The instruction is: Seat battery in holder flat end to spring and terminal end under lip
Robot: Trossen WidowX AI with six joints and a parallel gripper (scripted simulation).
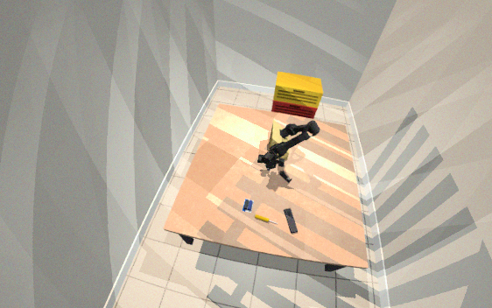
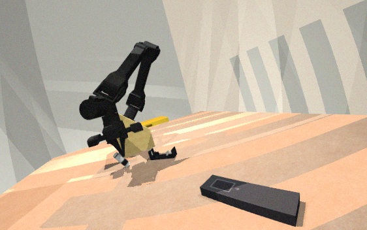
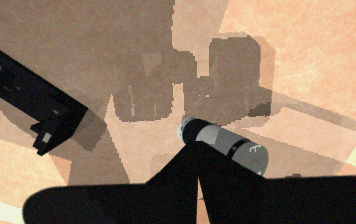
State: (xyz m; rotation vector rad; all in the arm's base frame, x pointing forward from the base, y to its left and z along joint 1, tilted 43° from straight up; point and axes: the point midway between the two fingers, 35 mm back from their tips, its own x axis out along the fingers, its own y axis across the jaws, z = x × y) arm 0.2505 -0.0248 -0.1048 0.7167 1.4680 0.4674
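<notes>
Now: the battery 10 mm to the right of my gripper tip and 10 mm below it. From my gripper tip the other things lie so: long black block: 390 mm ahead, 140 mm to the left, 30 mm below; yellow screwdriver: 390 mm ahead, 10 mm to the right, 30 mm below.
</notes>
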